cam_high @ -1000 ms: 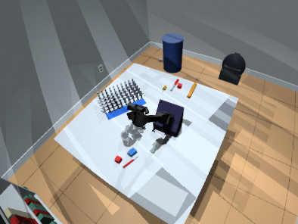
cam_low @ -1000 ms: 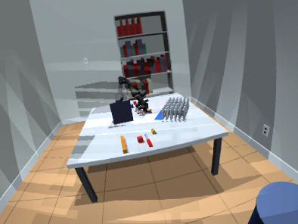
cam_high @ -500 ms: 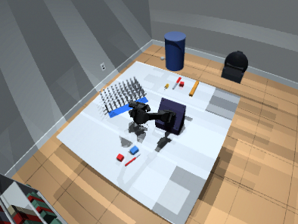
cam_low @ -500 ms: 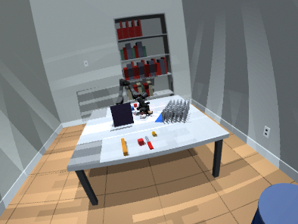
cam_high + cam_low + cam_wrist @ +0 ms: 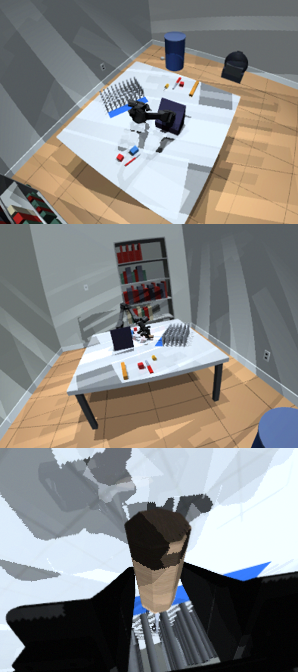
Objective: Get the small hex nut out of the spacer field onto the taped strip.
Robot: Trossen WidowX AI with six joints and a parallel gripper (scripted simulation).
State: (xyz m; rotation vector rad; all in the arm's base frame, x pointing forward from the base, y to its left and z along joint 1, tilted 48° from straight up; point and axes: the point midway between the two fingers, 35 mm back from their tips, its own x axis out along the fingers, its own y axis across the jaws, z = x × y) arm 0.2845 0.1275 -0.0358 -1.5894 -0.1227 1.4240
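My gripper tip is 150 mm short of the blue taped strip, 30 mm to the left of it and 30 mm above it. Also, from my gripper tip: red pen 230 mm behind, 350 mm to the left, 30 mm below; then wooden-handled hook tool 90 mm ahead, 50 mm to the right; then blue cube 190 mm behind, 300 mm to the left, 10 mm below.
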